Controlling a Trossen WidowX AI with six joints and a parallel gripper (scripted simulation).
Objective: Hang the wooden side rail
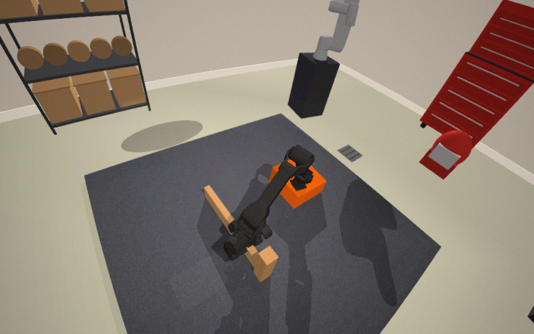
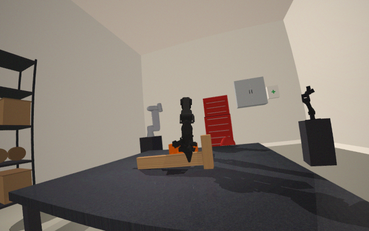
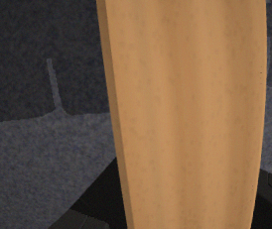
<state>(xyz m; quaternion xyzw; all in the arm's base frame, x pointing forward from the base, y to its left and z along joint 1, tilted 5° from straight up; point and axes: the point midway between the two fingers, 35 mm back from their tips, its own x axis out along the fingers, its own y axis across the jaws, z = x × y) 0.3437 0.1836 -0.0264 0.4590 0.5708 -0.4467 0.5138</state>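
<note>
My gripper tip is now 2 cm past the upright headboard post, 10 cm to the right of it and 5 cm below it.
</note>
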